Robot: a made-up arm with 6 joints. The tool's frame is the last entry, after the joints.
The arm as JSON. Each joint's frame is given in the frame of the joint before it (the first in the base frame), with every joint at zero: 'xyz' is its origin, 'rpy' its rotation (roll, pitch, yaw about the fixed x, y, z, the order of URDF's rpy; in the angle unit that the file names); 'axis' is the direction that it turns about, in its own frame. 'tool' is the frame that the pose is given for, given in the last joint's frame.
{
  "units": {
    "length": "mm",
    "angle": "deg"
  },
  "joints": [
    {
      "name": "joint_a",
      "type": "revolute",
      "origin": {
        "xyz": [
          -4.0,
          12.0,
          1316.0
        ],
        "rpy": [
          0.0,
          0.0,
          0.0
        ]
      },
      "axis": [
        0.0,
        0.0,
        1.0
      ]
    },
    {
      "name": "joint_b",
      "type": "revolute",
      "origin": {
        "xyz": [
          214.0,
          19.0,
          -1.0
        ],
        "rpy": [
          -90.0,
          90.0,
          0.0
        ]
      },
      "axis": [
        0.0,
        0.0,
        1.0
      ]
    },
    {
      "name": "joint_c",
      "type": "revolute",
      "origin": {
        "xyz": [
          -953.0,
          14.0,
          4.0
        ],
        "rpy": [
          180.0,
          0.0,
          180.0
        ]
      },
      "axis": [
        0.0,
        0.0,
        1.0
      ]
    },
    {
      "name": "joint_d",
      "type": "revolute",
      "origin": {
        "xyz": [
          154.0,
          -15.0,
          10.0
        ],
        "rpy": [
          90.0,
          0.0,
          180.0
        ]
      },
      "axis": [
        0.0,
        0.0,
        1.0
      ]
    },
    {
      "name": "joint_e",
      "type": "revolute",
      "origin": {
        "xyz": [
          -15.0,
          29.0,
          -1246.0
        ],
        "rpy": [
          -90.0,
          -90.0,
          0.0
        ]
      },
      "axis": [
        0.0,
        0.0,
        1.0
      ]
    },
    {
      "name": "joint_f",
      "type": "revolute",
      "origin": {
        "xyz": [
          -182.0,
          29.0,
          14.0
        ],
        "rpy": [
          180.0,
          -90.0,
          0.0
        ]
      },
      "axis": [
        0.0,
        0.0,
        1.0
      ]
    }
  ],
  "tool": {
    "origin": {
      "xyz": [
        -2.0,
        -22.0,
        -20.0
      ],
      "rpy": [
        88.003,
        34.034,
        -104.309
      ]
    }
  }
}
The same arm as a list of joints. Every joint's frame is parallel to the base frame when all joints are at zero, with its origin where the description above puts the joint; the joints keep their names.
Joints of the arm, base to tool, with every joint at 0 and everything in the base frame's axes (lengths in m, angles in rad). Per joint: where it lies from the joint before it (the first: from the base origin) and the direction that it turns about. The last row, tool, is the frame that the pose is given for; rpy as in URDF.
joint_a: offset -0.004 0.012 1.316 axis +z
joint_b: offset 0.214 0.019 -0.001 axis +y
joint_c: offset -0.014 0.004 0.953 axis -y
joint_d: offset 0.015 -0.01 0.154 axis -x
joint_e: offset 1.246 -0.029 0.015 axis -y
joint_f: offset 0.182 -0.014 -0.029 axis -x
tool: offset 0.02 0.002 -0.022 rpy -1.178 0.9323 0.3508

